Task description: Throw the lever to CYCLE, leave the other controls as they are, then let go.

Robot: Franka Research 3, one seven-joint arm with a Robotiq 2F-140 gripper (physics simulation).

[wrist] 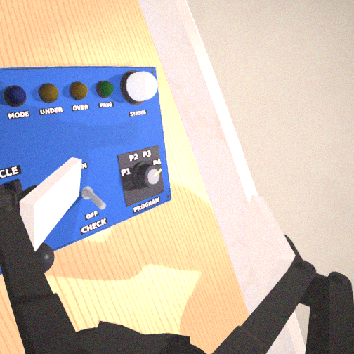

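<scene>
A blue control panel [65, 137] fills the left side of the wrist view. A label ending in "CLE" shows at its left edge. Below it, a dark round knob [46, 257], apparently the lever's end, pokes out from behind my left finger near the panel's lower edge. The lever's shaft and the rest of its labels are hidden or out of view. My gripper [164, 195] is wide open and empty. Its left finger is over the panel, between the camera and the lever; its right finger is over the pale strip to the right.
The CHECK toggle [95, 197] points towards OFF. The PROGRAM knob [151, 175] has its mark towards P4. MODE [15, 95], UNDER [49, 92], OVER [78, 90], PASS [105, 88] and a white STATUS dome [142, 86] line the top. The panel lies on a wooden surface [165, 250].
</scene>
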